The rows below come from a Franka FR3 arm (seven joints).
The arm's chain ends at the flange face. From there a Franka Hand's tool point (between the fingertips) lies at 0.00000 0.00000 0.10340 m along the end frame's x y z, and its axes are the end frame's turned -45 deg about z.
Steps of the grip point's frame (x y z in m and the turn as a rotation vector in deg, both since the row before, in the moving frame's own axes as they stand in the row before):
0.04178 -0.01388 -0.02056 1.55 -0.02 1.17
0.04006 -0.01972 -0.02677 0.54 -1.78 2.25
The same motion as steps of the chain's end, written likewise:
0.02171 -0.03739 -0.02052 1.08 -1.11 1.17
0.01737 -0.04379 -0.02672 -0.88 -1.64 2.25

